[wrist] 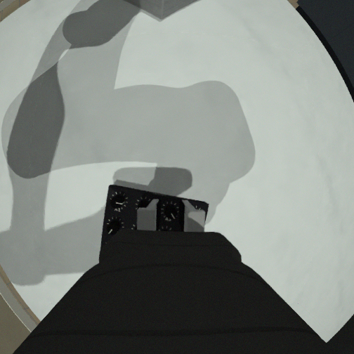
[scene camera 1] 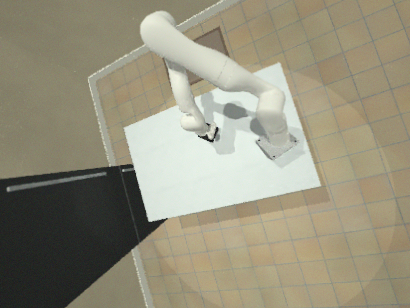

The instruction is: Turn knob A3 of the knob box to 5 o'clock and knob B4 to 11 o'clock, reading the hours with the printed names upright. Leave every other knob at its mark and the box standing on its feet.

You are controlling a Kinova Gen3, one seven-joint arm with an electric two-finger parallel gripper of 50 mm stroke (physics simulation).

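Seen in the pictures: arm's base, origin of its link: (scene camera 1: 279, 139).
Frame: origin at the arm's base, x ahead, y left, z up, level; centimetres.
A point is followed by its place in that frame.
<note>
The black knob box (scene camera 1: 208, 138) (wrist: 131, 216) is on the table, partly covered by the gripper. In the wrist view, a left knob (wrist: 118, 201) and one below it (wrist: 114, 226) show with white dial marks. My gripper (scene camera 1: 212, 132) {z -11.7, x 36.0, y -12.1 cm} (wrist: 169, 210) is partly open over the box with nothing held. Its two fingers stand on either side of a knob (wrist: 170, 212), whose white pointer aims to the lower right in this view. Whether they reach down around it I cannot tell. The printed names are not readable, and the lower part of the box is hidden by the gripper body.
The white table (scene camera 1: 185, 185) {z -14.9, x 63.6, y 17.0 cm} (wrist: 290, 150) carries the box and the arm's grey base plate (scene camera 1: 274, 150) {z 1.6, x 3.6, y 5.1 cm} (wrist: 161, 9). The arm's shadows fall across the table beside the box. A dark panel (scene camera 1: 60, 225) lies beyond the table's left edge in the scene view.
</note>
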